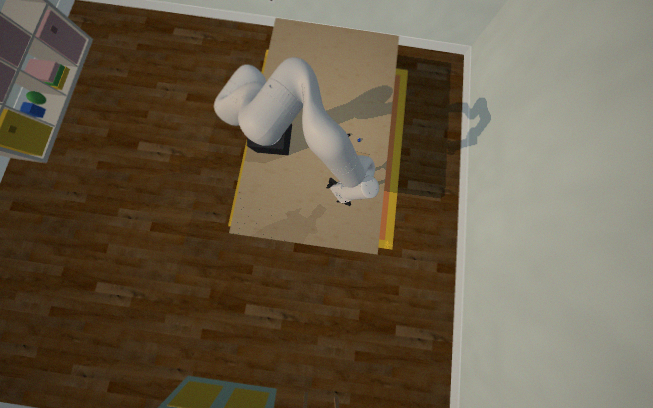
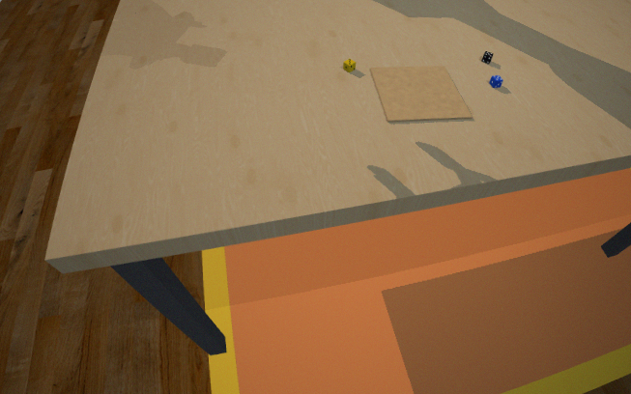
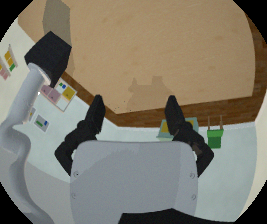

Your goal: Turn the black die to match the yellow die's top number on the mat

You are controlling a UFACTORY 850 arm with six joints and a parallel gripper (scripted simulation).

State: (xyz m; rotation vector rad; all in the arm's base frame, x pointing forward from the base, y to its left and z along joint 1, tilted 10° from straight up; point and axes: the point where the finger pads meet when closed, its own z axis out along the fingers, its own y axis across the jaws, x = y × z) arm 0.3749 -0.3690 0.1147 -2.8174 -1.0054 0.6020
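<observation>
Right now my hand is 6 cm short of the yellow die, 17 cm to the right of it and 23 cm above it. Round my hand: tan mat (16 cm ahead, 26 cm to the left, 23 cm below); blue die (19 cm ahead, 40 cm to the left, 23 cm below); black die (12 cm ahead, 44 cm to the left, 23 cm below).
</observation>
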